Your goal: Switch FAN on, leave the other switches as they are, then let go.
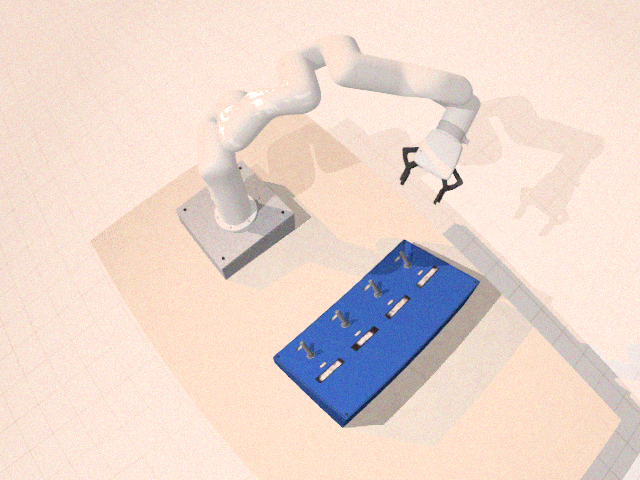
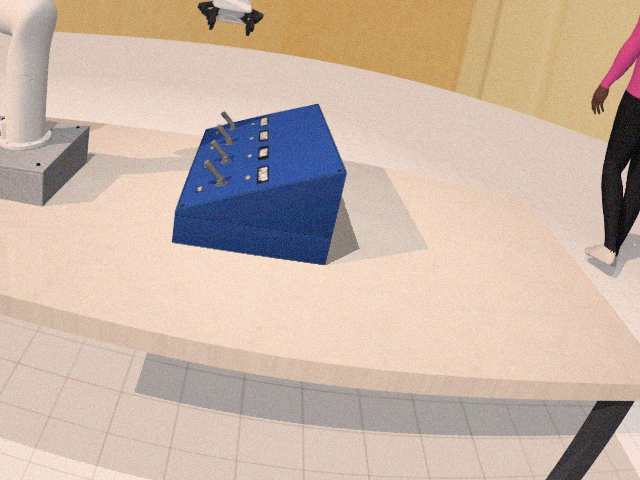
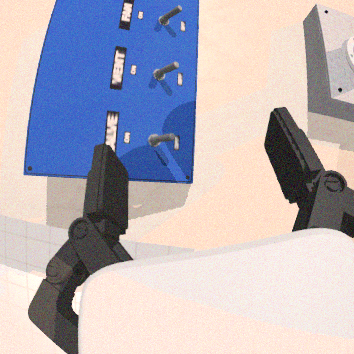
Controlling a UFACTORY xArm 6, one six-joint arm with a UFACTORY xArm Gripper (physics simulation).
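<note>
A blue sloped panel carries a row of switches with grey levers. The FAN lever is third from the end nearest the gripper and leans to its OFF side. The middle-label lever, which seems to read VENT, and the VALVE lever also lean to OFF. The last lever leans the same way; its label is unreadable. My gripper is open and empty, high beyond the VALVE end, touching nothing.
The arm's grey base block stands on the table, on the panel's lever side. The table's edge runs beyond the VALVE end. A person in a pink top stands past the table's far right side.
</note>
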